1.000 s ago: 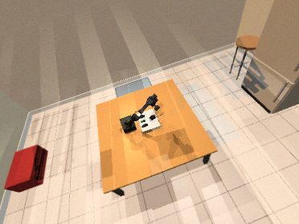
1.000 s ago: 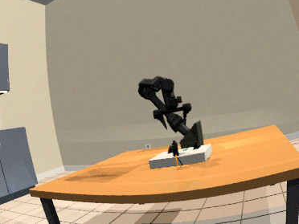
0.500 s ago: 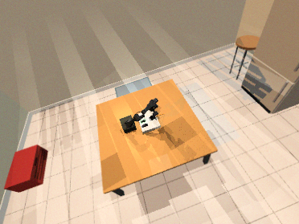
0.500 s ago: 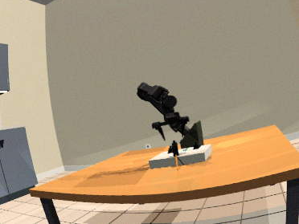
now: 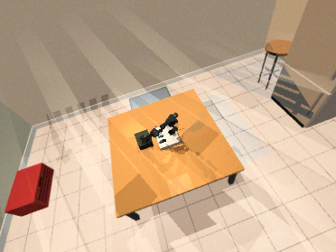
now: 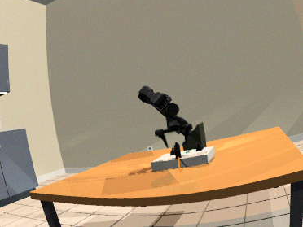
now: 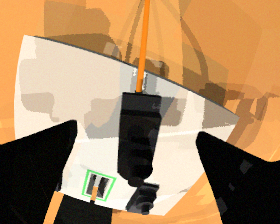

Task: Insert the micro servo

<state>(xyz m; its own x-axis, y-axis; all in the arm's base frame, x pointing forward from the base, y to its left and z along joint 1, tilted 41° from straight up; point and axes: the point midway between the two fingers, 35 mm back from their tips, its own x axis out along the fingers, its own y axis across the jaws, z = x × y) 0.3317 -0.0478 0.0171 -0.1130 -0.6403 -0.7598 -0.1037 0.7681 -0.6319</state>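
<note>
Now: gripper tip 40 mm past the white deck, 10 mm to the right of it and 80 mm above it.
</note>
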